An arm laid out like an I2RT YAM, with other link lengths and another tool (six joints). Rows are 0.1 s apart.
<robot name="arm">
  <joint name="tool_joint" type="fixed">
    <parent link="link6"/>
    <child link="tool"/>
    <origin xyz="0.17 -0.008 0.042" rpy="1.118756 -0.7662 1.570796"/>
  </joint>
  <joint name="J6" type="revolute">
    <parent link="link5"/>
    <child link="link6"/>
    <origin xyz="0.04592 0 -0.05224" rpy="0 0 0"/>
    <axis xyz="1 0 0"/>
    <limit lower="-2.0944" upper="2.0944"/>
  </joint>
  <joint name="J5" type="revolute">
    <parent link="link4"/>
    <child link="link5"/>
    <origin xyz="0.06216 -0.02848 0.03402" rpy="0 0 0"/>
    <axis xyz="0 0 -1"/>
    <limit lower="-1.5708" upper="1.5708"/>
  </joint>
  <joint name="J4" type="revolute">
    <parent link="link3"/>
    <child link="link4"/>
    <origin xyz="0.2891 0.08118 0.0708" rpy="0 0 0"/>
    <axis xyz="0 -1 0"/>
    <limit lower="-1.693" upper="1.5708"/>
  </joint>
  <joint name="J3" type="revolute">
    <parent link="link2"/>
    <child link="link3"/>
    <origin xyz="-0.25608 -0.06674 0" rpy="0 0 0"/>
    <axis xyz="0 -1 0"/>
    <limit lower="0" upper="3.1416"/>
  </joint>
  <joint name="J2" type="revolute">
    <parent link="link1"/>
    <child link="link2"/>
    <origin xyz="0.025 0.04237 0.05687" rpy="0 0 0"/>
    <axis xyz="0 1 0"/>
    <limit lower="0" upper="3.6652"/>
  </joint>
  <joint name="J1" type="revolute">
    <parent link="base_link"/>
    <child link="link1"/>
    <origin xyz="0 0 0.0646" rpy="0 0 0"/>
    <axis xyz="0 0 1"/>
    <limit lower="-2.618" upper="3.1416"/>
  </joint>
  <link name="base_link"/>
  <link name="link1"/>
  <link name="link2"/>
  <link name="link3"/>
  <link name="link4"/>
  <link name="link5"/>
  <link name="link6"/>
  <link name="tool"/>
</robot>
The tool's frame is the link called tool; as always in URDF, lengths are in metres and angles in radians.
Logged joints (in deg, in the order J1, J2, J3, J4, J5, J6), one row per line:
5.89, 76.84, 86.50, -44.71, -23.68, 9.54
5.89, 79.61, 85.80, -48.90, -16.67, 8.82
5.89, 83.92, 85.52, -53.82, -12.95, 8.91
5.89, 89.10, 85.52, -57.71, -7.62, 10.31
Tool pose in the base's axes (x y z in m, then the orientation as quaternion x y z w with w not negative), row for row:
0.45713, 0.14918, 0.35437, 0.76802, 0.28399, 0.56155, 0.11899
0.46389, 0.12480, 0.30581, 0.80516, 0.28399, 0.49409, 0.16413
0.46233, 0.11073, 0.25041, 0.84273, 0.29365, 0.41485, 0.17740
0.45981, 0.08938, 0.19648, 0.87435, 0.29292, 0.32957, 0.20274
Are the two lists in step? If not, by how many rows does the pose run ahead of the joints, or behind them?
They are in step.
